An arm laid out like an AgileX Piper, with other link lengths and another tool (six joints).
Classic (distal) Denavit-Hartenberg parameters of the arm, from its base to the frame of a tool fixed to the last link. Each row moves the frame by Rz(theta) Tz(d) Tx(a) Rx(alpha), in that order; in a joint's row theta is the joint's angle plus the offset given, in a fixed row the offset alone. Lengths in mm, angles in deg.
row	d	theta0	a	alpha
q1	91	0	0	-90
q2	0	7.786	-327.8	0
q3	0	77.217	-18.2	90
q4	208.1	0	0	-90
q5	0	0	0	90
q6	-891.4	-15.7	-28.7	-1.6
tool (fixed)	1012.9	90	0	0
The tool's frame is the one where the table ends.
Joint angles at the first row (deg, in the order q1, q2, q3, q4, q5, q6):
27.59 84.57 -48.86 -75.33 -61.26 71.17
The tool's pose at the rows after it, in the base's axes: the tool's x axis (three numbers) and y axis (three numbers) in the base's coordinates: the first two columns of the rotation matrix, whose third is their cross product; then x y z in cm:
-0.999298, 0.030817, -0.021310, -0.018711, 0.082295, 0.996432, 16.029, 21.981, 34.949
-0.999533, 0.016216, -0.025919, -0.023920, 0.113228, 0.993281, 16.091, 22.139, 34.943
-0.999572, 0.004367, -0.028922, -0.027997, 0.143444, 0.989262, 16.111, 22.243, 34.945
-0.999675, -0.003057, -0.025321, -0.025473, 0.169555, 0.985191, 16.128, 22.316, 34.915
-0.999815, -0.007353, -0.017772, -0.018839, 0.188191, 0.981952, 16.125, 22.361, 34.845
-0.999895, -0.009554, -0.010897, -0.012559, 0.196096, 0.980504, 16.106, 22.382, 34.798
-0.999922, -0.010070, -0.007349, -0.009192, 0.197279, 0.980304, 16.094, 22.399, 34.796
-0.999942, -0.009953, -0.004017, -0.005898, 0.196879, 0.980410, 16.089, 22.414, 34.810
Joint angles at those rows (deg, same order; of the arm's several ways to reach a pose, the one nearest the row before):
27.67 84.89 -50.27 -77.80 -60.78 72.82
27.70 85.07 -51.64 -80.66 -60.29 74.86
27.72 85.10 -52.84 -83.43 -59.81 76.94
27.76 85.10 -53.71 -85.72 -59.39 78.94
27.81 85.10 -54.15 -87.26 -59.12 80.47
27.86 85.10 -54.25 -87.89 -59.06 81.24
27.91 85.10 -54.27 -87.98 -59.04 81.50
27.96 85.10 -54.27 -87.96 -59.04 81.69

